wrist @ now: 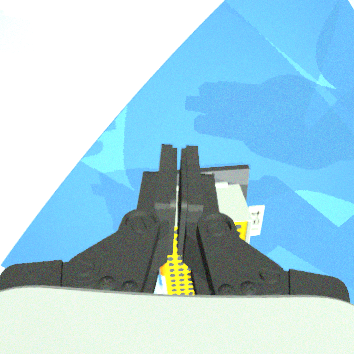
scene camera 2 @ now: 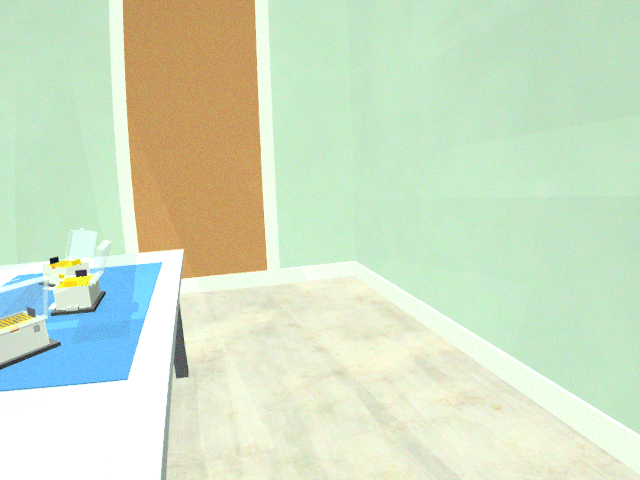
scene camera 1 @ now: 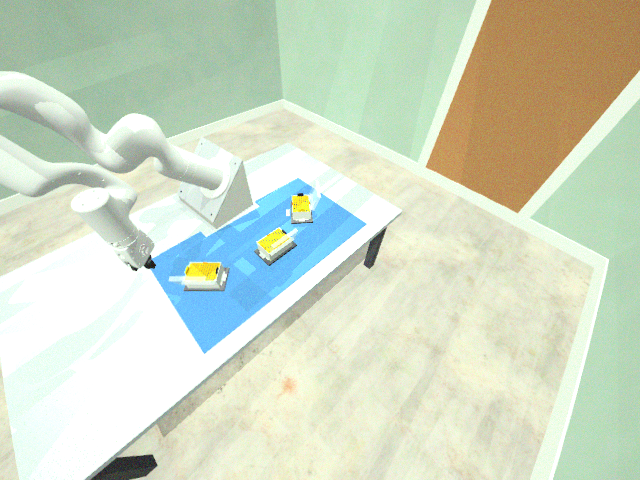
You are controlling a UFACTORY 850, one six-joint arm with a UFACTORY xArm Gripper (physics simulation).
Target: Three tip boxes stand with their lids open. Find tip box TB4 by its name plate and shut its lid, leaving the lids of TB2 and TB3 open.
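Note:
Three white tip boxes with yellow racks stand on dark bases. The nearest box (scene camera 1: pixel 206 282) (scene camera 2: pixel 23 338) (wrist: pixel 233 199), the middle box (scene camera 1: pixel 272 251) (scene camera 2: pixel 76 298) and the far box (scene camera 1: pixel 301 213) (scene camera 2: pixel 66 270) have clear lids standing open. A small name plate (wrist: pixel 256 220) shows beside the box in the wrist view; its text is too blurred to read, so I cannot tell which box is TB4. My gripper (scene camera 1: pixel 143 265) (wrist: pixel 177 170) is shut and empty, above and left of the nearest box in scene camera 1. Its fingers hide part of that box in the wrist view.
The boxes stand on a blue mat (scene camera 1: pixel 206 330) (scene camera 2: pixel 103 359) (wrist: pixel 155 120) on a white table (scene camera 1: pixel 93 372) (scene camera 2: pixel 82 428). The wedge-shaped arm mount (scene camera 1: pixel 237 193) stands behind the mat. The near table edge runs past the boxes.

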